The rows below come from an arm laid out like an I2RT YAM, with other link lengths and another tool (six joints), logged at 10 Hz.
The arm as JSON. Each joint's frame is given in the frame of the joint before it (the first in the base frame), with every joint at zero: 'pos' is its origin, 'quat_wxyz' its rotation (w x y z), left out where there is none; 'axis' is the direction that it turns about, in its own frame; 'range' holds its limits. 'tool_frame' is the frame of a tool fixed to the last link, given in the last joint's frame.
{
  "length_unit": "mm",
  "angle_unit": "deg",
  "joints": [
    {
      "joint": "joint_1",
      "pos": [
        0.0,
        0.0,
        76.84
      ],
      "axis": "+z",
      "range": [
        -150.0,
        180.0
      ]
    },
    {
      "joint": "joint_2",
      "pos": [
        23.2,
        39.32,
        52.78
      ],
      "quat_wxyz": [
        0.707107,
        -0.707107,
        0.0,
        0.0
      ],
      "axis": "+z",
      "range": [
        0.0,
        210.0
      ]
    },
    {
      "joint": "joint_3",
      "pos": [
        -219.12,
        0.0,
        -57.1
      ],
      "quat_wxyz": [
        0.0,
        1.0,
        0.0,
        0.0
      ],
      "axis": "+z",
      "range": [
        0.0,
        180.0
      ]
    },
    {
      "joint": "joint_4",
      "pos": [
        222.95,
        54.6,
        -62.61
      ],
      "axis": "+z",
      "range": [
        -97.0,
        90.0
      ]
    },
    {
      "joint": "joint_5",
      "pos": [
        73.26,
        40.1,
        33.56
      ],
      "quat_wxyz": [
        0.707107,
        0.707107,
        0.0,
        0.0
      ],
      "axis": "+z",
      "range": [
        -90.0,
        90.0
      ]
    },
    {
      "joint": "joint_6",
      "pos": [
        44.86,
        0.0,
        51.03
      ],
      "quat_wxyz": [
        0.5,
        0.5,
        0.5,
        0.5
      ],
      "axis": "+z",
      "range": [
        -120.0,
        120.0
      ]
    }
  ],
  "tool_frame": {
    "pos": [
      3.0,
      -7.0,
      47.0
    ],
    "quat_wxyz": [
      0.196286,
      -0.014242,
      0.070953,
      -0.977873
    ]
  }
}
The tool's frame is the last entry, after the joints.
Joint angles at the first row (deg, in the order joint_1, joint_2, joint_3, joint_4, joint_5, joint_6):
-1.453 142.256 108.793 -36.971 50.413 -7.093
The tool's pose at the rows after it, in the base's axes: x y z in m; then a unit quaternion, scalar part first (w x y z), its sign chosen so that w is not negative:
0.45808, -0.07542, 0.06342, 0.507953, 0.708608, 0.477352, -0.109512
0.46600, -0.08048, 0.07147, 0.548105, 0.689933, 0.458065, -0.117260
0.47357, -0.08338, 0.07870, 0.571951, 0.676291, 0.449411, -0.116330
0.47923, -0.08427, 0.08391, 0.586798, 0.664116, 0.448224, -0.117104
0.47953, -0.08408, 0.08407, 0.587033, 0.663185, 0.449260, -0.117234
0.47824, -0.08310, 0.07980, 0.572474, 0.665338, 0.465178, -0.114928
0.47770, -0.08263, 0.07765, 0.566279, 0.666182, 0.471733, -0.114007
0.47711, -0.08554, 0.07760, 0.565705, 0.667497, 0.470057, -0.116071
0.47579, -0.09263, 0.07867, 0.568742, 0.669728, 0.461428, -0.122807
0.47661, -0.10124, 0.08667, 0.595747, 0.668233, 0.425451, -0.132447
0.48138, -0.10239, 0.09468, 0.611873, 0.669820, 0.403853, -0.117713
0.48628, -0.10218, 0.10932, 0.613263, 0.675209, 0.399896, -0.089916
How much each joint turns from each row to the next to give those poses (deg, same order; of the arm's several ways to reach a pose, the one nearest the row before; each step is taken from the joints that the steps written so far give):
-0.001 0.810 0.001 4.438 3.300 -3.323
-0.130 0.283 -0.002 5.594 4.613 -3.276
-0.154 0.001 0.003 4.982 2.076 -3.739
0.000 0.021 -0.002 3.784 1.223 -3.520
0.022 -0.002 -0.003 0.155 0.000 -0.262
-0.065 0.022 0.001 -1.664 -1.901 0.023
-0.022 0.067 0.001 -0.632 -0.787 -0.001
-0.350 -0.001 -0.001 -0.044 0.000 -0.022
-0.787 0.002 0.004 0.260 0.678 0.001
-0.677 -0.002 -0.003 3.192 3.759 0.000
-0.044 -0.284 0.283 2.885 0.678 0.000
-0.131 -1.660 0.658 0.109 -2.273 0.022

